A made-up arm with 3 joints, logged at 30 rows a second.
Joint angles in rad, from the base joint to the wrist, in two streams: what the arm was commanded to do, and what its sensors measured. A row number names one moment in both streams.
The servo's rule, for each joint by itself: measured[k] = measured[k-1] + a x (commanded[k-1-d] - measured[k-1]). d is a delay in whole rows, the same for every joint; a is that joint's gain. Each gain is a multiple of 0.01, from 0.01 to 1. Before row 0 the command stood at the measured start. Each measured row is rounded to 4 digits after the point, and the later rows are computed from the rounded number. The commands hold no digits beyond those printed.
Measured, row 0: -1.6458 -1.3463 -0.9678
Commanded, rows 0 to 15: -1.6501 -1.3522 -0.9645; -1.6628 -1.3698 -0.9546; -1.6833 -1.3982 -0.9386; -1.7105 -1.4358 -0.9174; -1.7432 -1.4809 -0.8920; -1.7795 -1.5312 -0.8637; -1.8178 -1.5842 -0.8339; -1.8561 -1.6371 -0.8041; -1.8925 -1.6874 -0.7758; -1.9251 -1.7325 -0.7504; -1.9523 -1.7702 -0.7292; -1.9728 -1.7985 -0.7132; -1.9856 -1.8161 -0.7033; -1.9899 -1.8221 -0.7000; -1.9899 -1.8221 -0.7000; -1.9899 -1.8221 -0.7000
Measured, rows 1 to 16: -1.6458 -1.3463 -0.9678; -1.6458 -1.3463 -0.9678; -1.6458 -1.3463 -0.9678; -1.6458 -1.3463 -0.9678; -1.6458 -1.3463 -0.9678; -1.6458 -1.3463 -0.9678; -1.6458 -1.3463 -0.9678; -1.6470 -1.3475 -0.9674; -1.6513 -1.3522 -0.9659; -1.6599 -1.3619 -0.9626; -1.6736 -1.3774 -0.9572; -1.6924 -1.3991 -0.9494; -1.7159 -1.4268 -0.9391; -1.7434 -1.4599 -0.9265; -1.7738 -1.4971 -0.9118; -1.8058 -1.5371 -0.8955
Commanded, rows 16 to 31: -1.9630 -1.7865 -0.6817; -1.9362 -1.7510 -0.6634; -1.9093 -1.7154 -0.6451; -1.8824 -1.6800 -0.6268; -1.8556 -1.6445 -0.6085; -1.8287 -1.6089 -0.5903; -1.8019 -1.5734 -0.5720; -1.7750 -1.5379 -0.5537; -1.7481 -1.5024 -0.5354; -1.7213 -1.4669 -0.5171; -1.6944 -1.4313 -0.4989; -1.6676 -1.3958 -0.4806; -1.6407 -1.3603 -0.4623; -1.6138 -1.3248 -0.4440; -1.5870 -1.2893 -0.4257; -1.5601 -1.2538 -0.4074
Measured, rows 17 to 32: -1.8380 -1.5781 -0.8781; -1.8689 -1.6184 -0.8602; -1.8970 -1.6562 -0.8426; -1.9209 -1.6898 -0.8259; -1.9395 -1.7176 -0.8108; -1.9531 -1.7395 -0.7975; -1.9630 -1.7568 -0.7858; -1.9630 -1.7630 -0.7733; -1.9558 -1.7605 -0.7601; -1.9432 -1.7510 -0.7463; -1.9268 -1.7361 -0.7320; -1.9076 -1.7169 -0.7172; -1.8863 -1.6942 -0.7020; -1.8635 -1.6688 -0.6864; -1.8396 -1.6413 -0.6705; -1.8149 -1.6121 -0.6543
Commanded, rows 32 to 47: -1.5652 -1.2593 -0.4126; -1.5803 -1.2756 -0.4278; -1.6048 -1.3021 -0.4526; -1.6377 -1.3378 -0.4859; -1.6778 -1.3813 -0.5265; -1.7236 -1.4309 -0.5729; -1.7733 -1.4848 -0.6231; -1.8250 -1.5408 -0.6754; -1.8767 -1.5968 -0.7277; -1.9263 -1.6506 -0.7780; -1.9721 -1.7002 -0.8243; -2.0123 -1.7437 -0.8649; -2.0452 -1.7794 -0.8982; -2.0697 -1.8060 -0.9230; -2.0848 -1.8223 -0.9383; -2.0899 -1.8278 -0.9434
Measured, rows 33 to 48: -1.7896 -1.5816 -0.6378; -1.7639 -1.5500 -0.6211; -1.7379 -1.5176 -0.6042; -1.7117 -1.4846 -0.5872; -1.6853 -1.4510 -0.5700; -1.6588 -1.4170 -0.5527; -1.6322 -1.3827 -0.5353; -1.6141 -1.3568 -0.5206; -1.6050 -1.3397 -0.5095; -1.6049 -1.3318 -0.5027; -1.6138 -1.3331 -0.5007; -1.6311 -1.3432 -0.5038; -1.6561 -1.3616 -0.5121; -1.6877 -1.3875 -0.5254; -1.7248 -1.4197 -0.5434; -1.7658 -1.4569 -0.5655
